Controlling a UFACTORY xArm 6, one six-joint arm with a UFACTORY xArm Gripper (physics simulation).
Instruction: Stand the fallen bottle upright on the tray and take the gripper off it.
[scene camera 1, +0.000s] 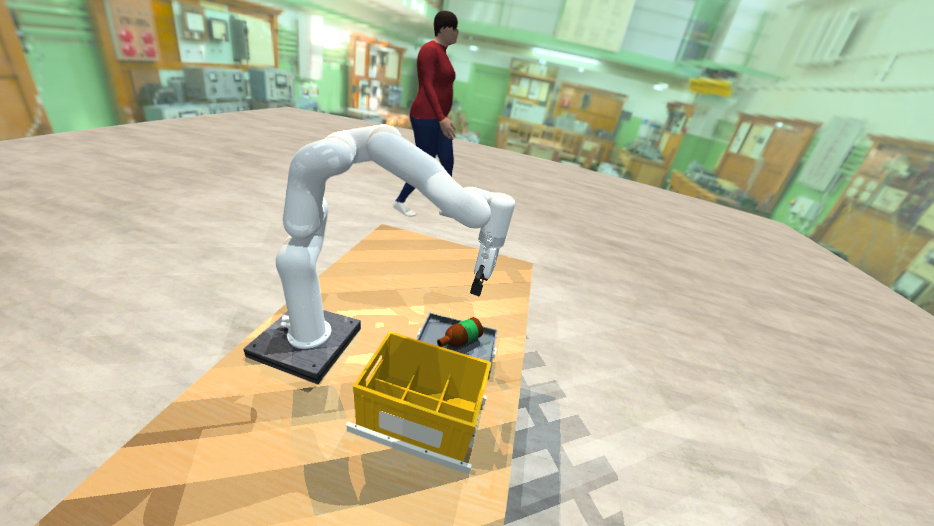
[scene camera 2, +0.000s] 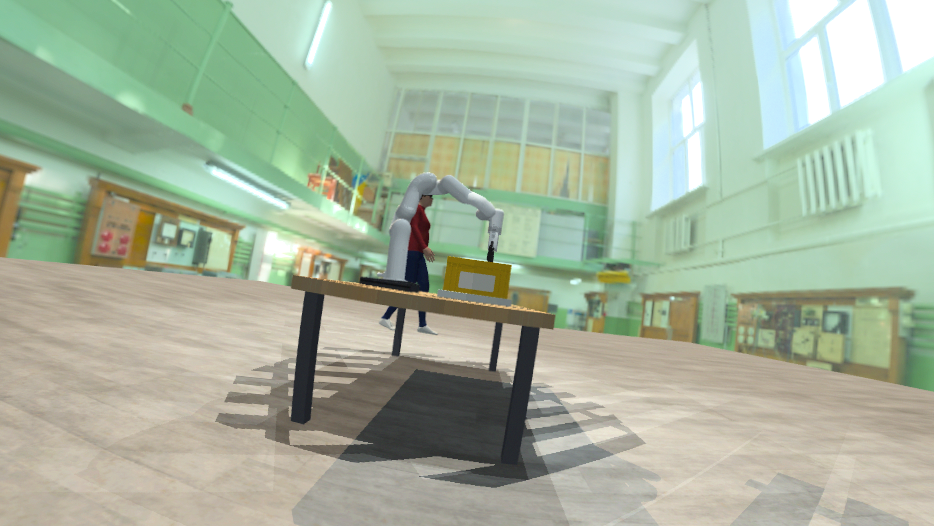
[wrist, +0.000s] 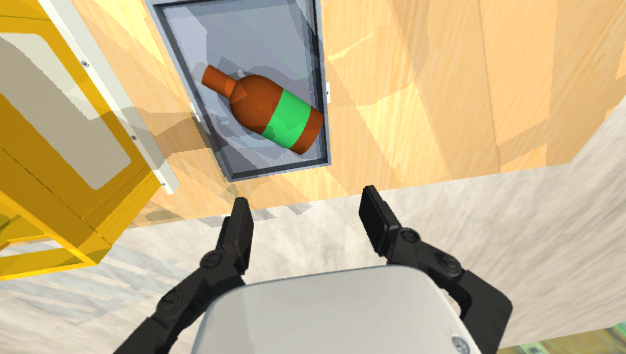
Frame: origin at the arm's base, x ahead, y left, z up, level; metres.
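Where they show: gripper, between the fingertips: (scene camera 1: 479, 286) (scene camera 2: 489, 261) (wrist: 307, 204); arm's base, origin of its link: (scene camera 1: 309, 334) (scene camera 2: 394, 281).
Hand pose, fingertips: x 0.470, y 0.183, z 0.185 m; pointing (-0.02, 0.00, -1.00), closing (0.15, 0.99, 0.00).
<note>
Things, the pixels of their top centre, and the offset from my fingertips.
- brown bottle with a green label, centre of its top: (wrist: 261, 115) (scene camera 1: 460, 326) dx -0.030, dy -0.037, dz -0.143 m
- yellow crate with compartments, centre of its top: (scene camera 1: 427, 373) (scene camera 2: 479, 262) dx -0.076, dy -0.328, dz -0.047 m
A brown bottle with a green label (scene camera 1: 462, 332) (wrist: 276, 114) lies on its side in the grey tray (scene camera 1: 429, 319) (wrist: 280, 172). In the wrist view its neck points to the upper left and its base is close to the tray's right wall. My gripper (scene camera 1: 476, 289) (wrist: 307, 204) is open with nothing between its black fingers. It hangs above the tray and the bottle, apart from both. In scene camera 2 the gripper (scene camera 2: 490, 260) shows just above the crate's top edge, and the bottle and tray do not show there.
A yellow crate with compartments (scene camera 1: 415, 421) (scene camera 2: 477, 280) (wrist: 100, 220) stands beside the tray, with a white rail (scene camera 1: 408, 448) (wrist: 133, 137) along its foot. All stand on the wooden table (scene camera 1: 261, 450) (scene camera 2: 418, 301) (wrist: 450, 100). A person in red (scene camera 1: 434, 84) (scene camera 2: 420, 228) is on the floor behind the table.
</note>
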